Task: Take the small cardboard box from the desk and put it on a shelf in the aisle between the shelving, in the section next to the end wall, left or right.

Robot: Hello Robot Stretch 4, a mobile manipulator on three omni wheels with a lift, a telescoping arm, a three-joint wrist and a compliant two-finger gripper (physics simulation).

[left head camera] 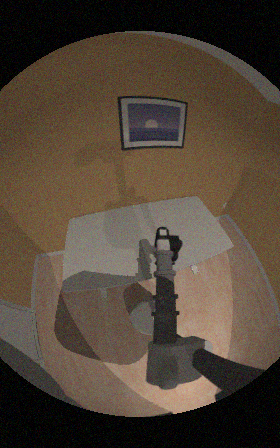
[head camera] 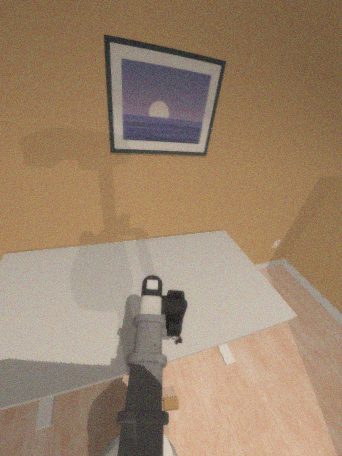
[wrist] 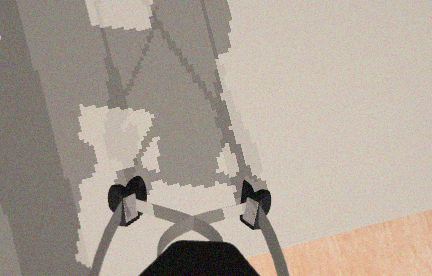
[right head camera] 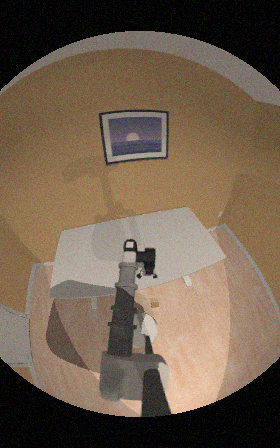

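Pixels of known places: gripper, fingertip midpoint: [head camera: 163, 341] [wrist: 187, 193] [right head camera: 145, 276]; robot's base at its link origin: [left head camera: 148, 315] [right head camera: 138, 328].
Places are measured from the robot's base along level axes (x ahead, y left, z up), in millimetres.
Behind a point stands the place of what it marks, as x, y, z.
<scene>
The small cardboard box [head camera: 171, 403] @(311, -175, 23) [right head camera: 155, 303] @(322, -183, 23) is low beyond the desk's front edge, seemingly on the floor, right beside the arm in the head view. It is hidden in the left head view and does not show in the wrist view. The pale desk [head camera: 210, 280] @(760, -336, 693) [left head camera: 200, 225] @(793, -457, 692) [right head camera: 185, 240] @(753, -415, 693) [wrist: 330, 100] @(518, -202, 693) stands against the wall. My gripper [right head camera: 147, 275] @(420, -66, 693) [wrist: 187, 193] @(420, -66, 693) is open, its fingers apart with no object between them, above the desk near its front edge. The arm partly hides it in the head view. The shelving does not show in these views.
An orange wall [head camera: 280, 150] @(1409, -820, 1336) with a framed sunset picture [head camera: 160, 105] @(1126, 36, 1504) [left head camera: 152, 122] @(1128, 29, 1493) [right head camera: 134, 136] @(1130, 22, 1483) rises behind the desk. A pale desk leg [head camera: 227, 354] [right head camera: 187, 280] shows under the front edge. Wooden floor [head camera: 260, 395] @(351, -806, -28) lies in front and at the right.
</scene>
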